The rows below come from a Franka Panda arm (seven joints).
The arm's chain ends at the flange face. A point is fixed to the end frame.
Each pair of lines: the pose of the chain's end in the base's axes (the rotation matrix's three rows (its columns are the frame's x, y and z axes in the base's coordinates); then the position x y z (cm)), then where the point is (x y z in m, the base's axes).
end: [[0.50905 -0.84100 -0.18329], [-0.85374 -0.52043 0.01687], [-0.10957 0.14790 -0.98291]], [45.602 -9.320 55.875]
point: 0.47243 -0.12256 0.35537
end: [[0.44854 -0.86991 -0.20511], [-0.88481 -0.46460 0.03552], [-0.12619 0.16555 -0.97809]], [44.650 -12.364 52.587]
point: 0.45608 -0.15266 0.32201
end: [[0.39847 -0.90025 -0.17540], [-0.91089 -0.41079 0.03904], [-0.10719 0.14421 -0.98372]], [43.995 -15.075 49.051]
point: 0.45344 -0.18207 0.28721
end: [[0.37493 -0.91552 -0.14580], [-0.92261 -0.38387 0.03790], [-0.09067 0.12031 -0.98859]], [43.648 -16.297 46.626]
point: 0.45491 -0.19594 0.26361
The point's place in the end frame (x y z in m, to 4 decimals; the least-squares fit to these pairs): 0.0557 -0.0286 0.1964
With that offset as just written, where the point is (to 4 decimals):
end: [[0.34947 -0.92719 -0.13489], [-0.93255 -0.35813 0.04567], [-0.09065 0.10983 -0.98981]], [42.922 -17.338 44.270]
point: 0.4487 -0.2061 0.2401
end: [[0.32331 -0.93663 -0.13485], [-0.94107 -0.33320 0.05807], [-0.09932 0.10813 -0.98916]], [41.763 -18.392 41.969]
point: 0.4359 -0.2154 0.2168
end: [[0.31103 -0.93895 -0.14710], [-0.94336 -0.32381 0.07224], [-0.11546 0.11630 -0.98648]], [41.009 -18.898 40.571]
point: 0.4254 -0.2181 0.2022
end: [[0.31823 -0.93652 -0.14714], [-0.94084 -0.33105 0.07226], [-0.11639 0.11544 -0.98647]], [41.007 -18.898 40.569]
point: 0.4257 -0.2177 0.2022
